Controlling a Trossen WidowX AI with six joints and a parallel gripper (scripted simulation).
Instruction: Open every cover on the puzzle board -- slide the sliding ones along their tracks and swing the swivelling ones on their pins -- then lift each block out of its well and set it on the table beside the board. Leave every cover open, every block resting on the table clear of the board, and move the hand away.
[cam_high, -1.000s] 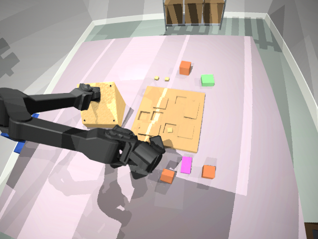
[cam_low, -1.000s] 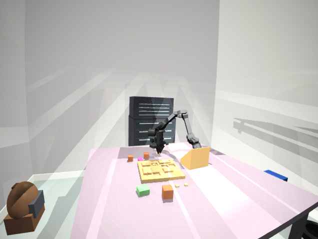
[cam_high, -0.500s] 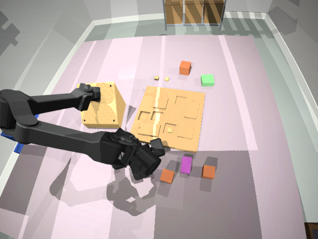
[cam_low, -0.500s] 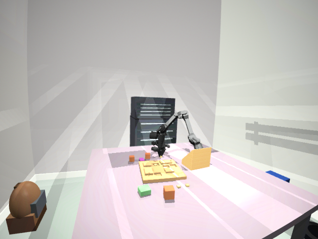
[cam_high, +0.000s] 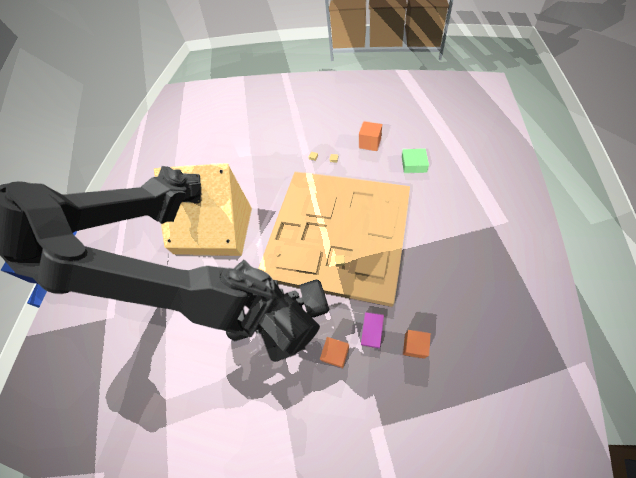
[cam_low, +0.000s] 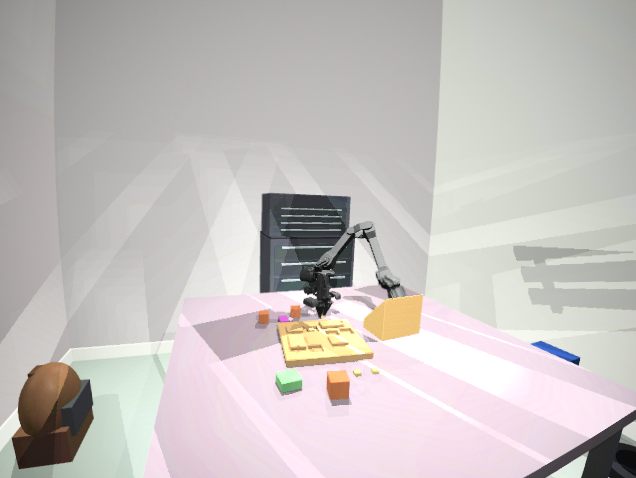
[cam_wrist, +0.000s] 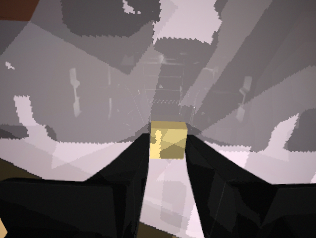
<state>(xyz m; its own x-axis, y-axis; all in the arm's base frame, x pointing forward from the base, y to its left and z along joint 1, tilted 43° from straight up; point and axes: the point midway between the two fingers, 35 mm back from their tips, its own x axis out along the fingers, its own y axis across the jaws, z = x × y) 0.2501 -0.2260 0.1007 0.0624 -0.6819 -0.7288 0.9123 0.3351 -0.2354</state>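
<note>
Now: gripper tip 90 mm short of the wooden puzzle board, 200 mm to the right of it and 10 mm below it. The rest, counted from my gripper tip: orange block 150 mm ahead, 510 mm to the left, 20 mm above; green block 260 mm ahead, 440 mm to the left, 10 mm above.
</note>
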